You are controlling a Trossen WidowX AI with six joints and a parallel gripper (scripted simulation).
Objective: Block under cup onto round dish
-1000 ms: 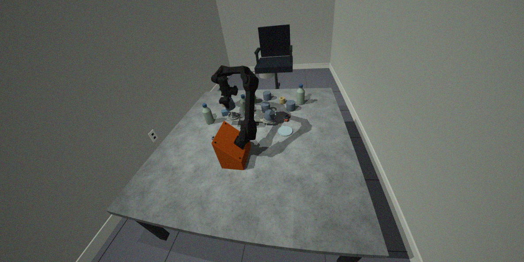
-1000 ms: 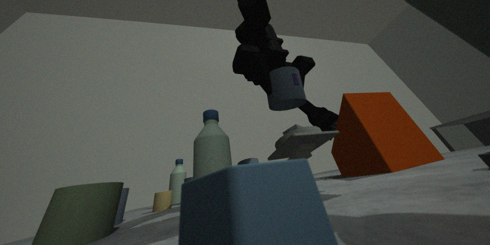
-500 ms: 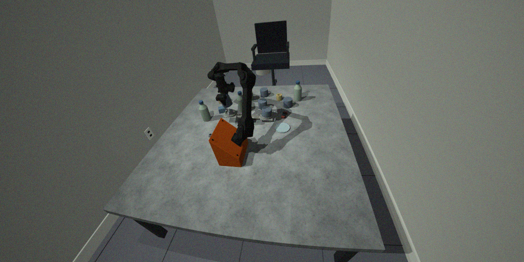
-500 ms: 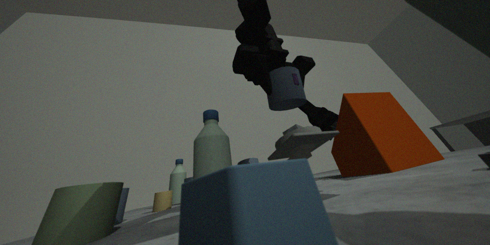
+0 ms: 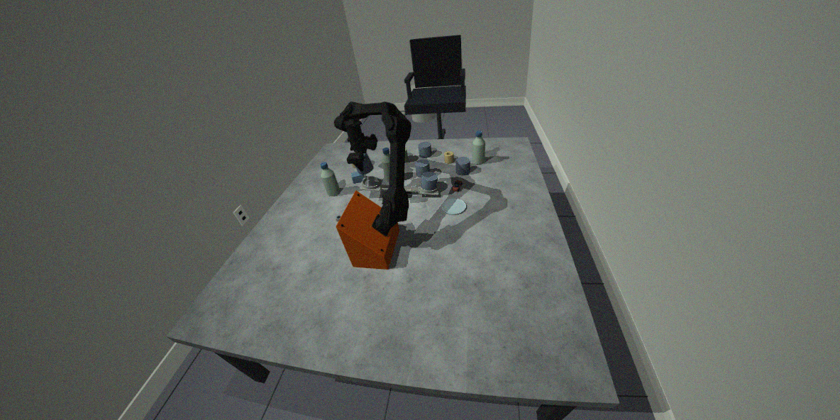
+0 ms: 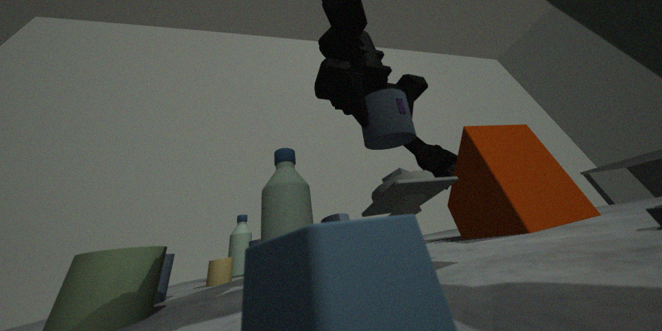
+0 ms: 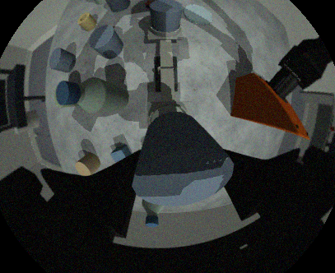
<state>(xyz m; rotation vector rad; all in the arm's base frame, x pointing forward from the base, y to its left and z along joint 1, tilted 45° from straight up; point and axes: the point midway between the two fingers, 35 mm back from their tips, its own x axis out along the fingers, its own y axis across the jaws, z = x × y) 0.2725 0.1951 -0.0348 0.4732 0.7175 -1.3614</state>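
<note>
Now: the grey block 8 cm below my gripper tip and 1 cm to the right of it. Round my gripper tip: tan cylinder: 27 cm ahead, 16 cm to the left, 13 cm below; pale round dish: 39 cm to the right, 16 cm below, 4 cm behind; blue cube: 15 cm below, 13 cm ahead, 12 cm to the left.
</note>
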